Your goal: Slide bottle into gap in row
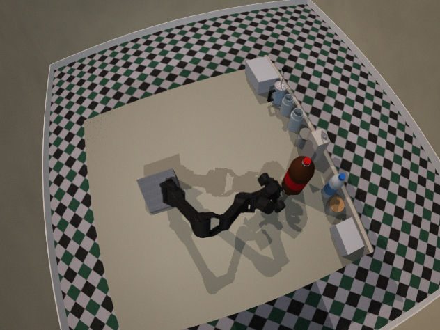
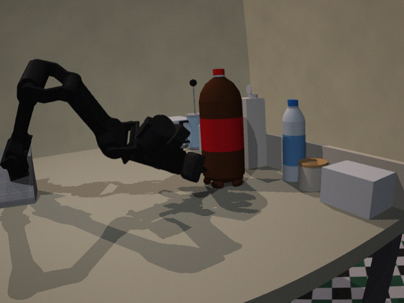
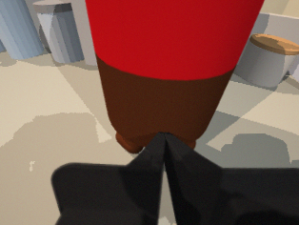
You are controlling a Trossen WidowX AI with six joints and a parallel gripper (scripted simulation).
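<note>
Right now the brown cola bottle is 9 cm ahead of my hand and 9 cm above it. The rest, counted from my hand: blue-capped water bottle (24 cm ahead, 12 cm to the right, 4 cm above); then french press (48 cm to the left, 29 cm ahead, 8 cm above); then cork-lidded jar (22 cm ahead, 20 cm to the right, 3 cm below).
</note>
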